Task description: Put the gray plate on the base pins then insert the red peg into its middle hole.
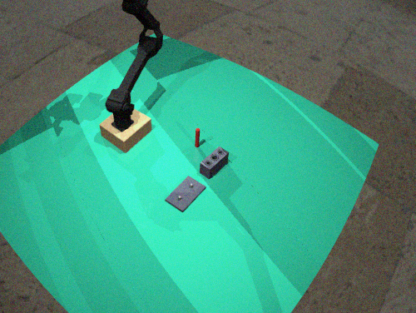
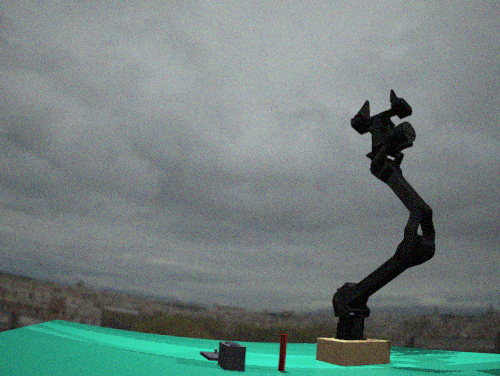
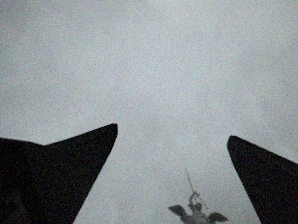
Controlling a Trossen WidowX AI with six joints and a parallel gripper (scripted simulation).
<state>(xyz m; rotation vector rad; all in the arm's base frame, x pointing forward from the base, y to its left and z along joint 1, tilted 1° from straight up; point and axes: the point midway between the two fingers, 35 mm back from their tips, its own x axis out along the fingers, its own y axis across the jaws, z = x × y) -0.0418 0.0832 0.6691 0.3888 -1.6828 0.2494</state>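
Right now the gray plate is 720 mm below my gripper tip and 400 mm ahead of it. From my gripper tip the other things lie so: base (750 mm below, 390 mm ahead, 140 mm to the right); red peg (720 mm below, 300 mm ahead, 40 mm to the left).
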